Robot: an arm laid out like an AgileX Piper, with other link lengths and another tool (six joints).
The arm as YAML. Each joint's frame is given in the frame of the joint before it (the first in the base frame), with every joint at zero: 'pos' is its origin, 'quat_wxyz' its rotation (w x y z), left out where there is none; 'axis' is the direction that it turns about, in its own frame. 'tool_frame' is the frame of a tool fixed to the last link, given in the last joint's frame.
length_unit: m
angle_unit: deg
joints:
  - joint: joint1
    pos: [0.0, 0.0, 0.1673]
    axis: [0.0, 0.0, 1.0]
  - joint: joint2
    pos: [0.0, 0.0, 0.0]
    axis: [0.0, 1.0, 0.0]
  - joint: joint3
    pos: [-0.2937, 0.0, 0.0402]
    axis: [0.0, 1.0, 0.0]
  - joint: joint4
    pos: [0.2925, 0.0, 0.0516]
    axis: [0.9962, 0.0, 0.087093]
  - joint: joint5
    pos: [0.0, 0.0, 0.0]
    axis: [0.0, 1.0, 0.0]
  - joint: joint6
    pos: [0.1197, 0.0, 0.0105]
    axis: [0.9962, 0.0, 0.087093]
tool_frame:
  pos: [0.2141, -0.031, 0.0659]
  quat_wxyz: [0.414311, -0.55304, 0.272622, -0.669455]
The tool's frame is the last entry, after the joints.
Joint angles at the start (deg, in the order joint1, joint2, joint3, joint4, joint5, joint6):
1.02, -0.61, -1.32, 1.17, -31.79, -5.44
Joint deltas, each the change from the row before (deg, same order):
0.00, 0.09, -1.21, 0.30, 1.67, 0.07
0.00, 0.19, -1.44, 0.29, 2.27, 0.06
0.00, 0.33, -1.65, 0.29, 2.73, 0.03
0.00, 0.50, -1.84, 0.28, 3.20, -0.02
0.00, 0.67, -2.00, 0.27, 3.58, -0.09
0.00, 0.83, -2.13, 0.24, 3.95, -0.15
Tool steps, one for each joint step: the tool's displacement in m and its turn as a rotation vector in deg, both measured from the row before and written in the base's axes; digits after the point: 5 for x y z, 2 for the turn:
0.00127, -0.00099, 0.00369, 0.34, 0.55, 0.12
0.00306, -0.00074, 0.00285, 0.31, 1.02, 0.14
0.00447, -0.00049, 0.00215, 0.27, 1.41, 0.16
0.00608, -0.00013, 0.00097, 0.20, 1.86, 0.16
0.00731, 0.00025, -0.00024, 0.11, 2.25, 0.16
0.00843, 0.00070, -0.00181, 0.01, 2.65, 0.16

